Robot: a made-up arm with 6 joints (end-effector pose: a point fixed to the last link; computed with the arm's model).
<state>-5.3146 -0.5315 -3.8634 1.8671 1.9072 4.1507</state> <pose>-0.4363 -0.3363 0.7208 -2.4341 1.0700 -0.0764</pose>
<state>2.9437 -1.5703 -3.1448 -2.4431 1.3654 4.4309</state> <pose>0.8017 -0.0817 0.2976 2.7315 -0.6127 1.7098</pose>
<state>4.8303 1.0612 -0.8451 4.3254 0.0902 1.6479</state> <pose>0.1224 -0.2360 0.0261 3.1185 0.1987 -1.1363</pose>
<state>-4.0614 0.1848 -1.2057 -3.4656 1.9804 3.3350</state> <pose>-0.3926 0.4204 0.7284 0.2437 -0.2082 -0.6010</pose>
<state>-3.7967 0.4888 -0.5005 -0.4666 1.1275 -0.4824</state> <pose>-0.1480 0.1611 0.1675 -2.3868 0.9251 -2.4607</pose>
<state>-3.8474 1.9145 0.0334 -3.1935 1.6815 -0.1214</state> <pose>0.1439 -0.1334 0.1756 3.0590 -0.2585 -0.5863</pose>
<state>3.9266 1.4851 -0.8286 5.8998 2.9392 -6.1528</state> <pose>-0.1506 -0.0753 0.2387 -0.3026 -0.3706 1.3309</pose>
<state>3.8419 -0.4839 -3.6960 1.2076 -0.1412 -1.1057</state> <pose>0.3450 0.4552 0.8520 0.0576 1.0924 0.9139</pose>
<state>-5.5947 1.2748 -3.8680 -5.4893 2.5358 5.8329</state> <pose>0.3201 0.4280 0.6498 -2.8693 -0.3350 1.7684</pose>
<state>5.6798 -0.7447 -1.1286 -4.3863 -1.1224 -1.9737</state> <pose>-0.0193 -0.1964 0.7905 -3.0439 -1.4231 -1.7433</pose>
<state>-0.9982 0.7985 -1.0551 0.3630 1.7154 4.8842</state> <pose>0.2177 -0.2315 0.1600 -1.6667 0.0808 0.2041</pose>
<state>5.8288 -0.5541 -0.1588 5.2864 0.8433 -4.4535</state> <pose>0.2207 -0.1389 0.3643 2.9149 -0.6625 -1.4648</pose>
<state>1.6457 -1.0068 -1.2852 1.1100 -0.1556 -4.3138</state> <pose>0.1211 0.0189 1.0368 0.0728 0.7871 1.5515</pose>
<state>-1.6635 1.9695 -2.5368 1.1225 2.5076 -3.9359</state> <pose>0.1217 -0.4407 -0.0191 0.9925 -0.1366 2.4495</pose>
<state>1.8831 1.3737 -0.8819 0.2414 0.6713 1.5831</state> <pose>-0.0480 0.1476 -0.0834 1.9912 -0.1244 0.0935</pose>
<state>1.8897 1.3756 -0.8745 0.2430 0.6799 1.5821</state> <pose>-0.0475 0.1416 -0.0816 1.9736 -0.1263 0.1004</pose>
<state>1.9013 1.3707 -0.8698 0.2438 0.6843 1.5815</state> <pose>-0.0491 0.1404 -0.0796 1.9694 -0.1261 0.1115</pose>
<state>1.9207 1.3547 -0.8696 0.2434 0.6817 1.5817</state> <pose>-0.0545 0.1470 -0.0774 1.9876 -0.1226 0.1292</pose>
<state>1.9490 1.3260 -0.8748 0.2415 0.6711 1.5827</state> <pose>-0.0649 0.1623 -0.0744 2.0313 -0.1151 0.1548</pose>
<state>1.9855 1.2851 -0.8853 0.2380 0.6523 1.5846</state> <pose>-0.0812 0.1857 -0.0696 2.1003 -0.1038 0.1879</pose>
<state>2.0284 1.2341 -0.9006 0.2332 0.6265 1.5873</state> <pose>-0.1041 0.2150 -0.0616 2.1908 -0.0892 0.2272</pose>
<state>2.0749 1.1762 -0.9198 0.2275 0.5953 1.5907</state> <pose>-0.1332 0.2474 -0.0492 2.2971 -0.0721 0.2706</pose>
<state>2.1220 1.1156 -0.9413 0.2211 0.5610 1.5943</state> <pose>-0.1669 0.2794 -0.0321 2.4113 -0.0537 0.3158</pose>
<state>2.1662 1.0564 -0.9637 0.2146 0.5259 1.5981</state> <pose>-0.2023 0.3084 -0.0110 2.5257 -0.0355 0.3594</pose>
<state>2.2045 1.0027 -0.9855 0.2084 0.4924 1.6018</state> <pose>-0.2363 0.3327 0.0121 2.6327 -0.0187 0.3983</pose>
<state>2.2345 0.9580 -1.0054 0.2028 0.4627 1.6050</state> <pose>-0.2655 0.3517 0.0345 2.7252 -0.0043 0.4298</pose>
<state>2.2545 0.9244 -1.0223 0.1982 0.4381 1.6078</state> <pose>-0.2877 0.3661 0.0536 2.7990 0.0068 0.4516</pose>
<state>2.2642 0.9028 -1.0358 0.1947 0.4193 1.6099</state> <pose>-0.3019 0.3770 0.0674 2.8521 0.0145 0.4629</pose>
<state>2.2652 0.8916 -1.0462 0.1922 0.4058 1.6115</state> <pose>-0.3091 0.3854 0.0758 2.8866 0.0192 0.4650</pose>
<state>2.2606 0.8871 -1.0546 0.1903 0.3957 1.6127</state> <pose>-0.3118 0.3926 0.0805 2.9093 0.0219 0.4613</pose>
